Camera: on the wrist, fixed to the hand. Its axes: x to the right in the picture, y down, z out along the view.
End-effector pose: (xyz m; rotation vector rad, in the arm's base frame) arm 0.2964 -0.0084 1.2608 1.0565 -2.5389 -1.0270
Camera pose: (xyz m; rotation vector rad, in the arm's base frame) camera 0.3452 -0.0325 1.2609 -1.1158 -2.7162 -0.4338
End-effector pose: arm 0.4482 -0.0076 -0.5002 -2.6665 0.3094 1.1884
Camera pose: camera 0.4701 0.0223 -0.4604 1.4444 -2.1237 -1.5822
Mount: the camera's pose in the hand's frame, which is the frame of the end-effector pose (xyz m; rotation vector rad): -0.0187 -0.0386 -0.0335 0.2718 -0.4478 1.4728
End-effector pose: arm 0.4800 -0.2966 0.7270 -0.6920 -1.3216 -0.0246
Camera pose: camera 0.4889 -0.3503 0.7250 -1.3246 -0.9100 1.5274
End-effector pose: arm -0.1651 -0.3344 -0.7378 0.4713 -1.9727 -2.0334
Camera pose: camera -0.1330 -0.3558 -0.7762 -1.1652 -1.7781 -0.9047
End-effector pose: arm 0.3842 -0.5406 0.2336 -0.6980 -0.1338 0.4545
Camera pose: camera 0.3903 -0.5947 0.2336 -0.3039 0.0517 2.0018
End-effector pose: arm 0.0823 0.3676 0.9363 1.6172 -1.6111 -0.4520
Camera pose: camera 0.1303 0.3900 0.9237 0.1222 -2.7398 0.2396
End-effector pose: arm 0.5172 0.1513 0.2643 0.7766 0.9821 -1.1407
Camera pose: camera 0.4701 0.1783 0.2680 1.0771 -0.2424 -0.0866
